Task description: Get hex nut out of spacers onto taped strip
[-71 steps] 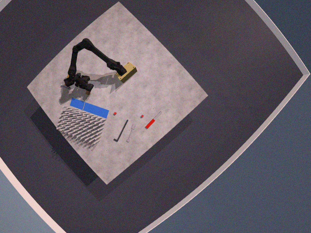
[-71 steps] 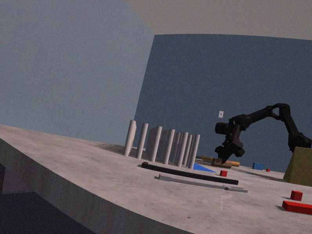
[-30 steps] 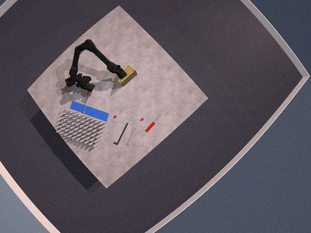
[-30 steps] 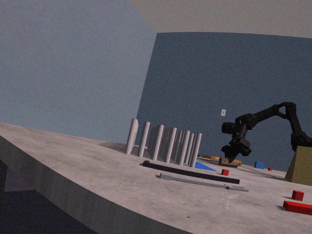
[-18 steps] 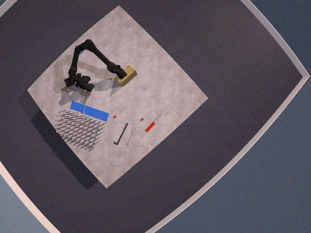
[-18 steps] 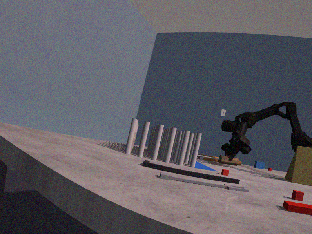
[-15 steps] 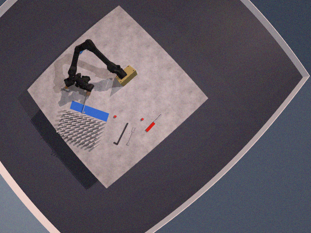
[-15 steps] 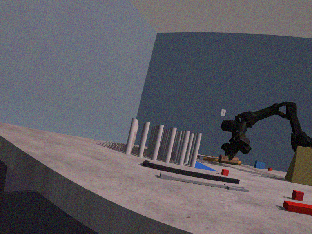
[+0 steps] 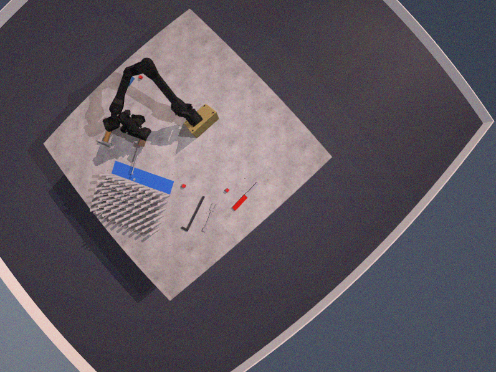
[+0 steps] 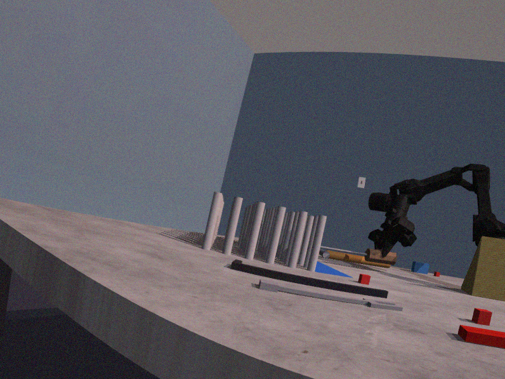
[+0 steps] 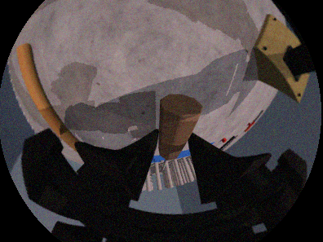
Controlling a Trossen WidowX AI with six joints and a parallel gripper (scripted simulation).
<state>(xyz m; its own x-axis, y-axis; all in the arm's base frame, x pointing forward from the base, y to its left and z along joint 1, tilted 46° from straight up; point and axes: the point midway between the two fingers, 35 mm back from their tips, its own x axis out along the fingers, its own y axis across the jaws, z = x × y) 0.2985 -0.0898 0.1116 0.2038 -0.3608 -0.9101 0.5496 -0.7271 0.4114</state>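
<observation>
My gripper tip is 9 cm short of the hook tool and 6 cm to the right of it. Round my gripper tip: grey wrench: 58 cm to the left, 4 cm below, 2 cm behind; blue taped strip: 15 cm to the left, 15 cm ahead, 4 cm below; blue cube: 38 cm to the right, 12 cm behind, 2 cm below.
</observation>
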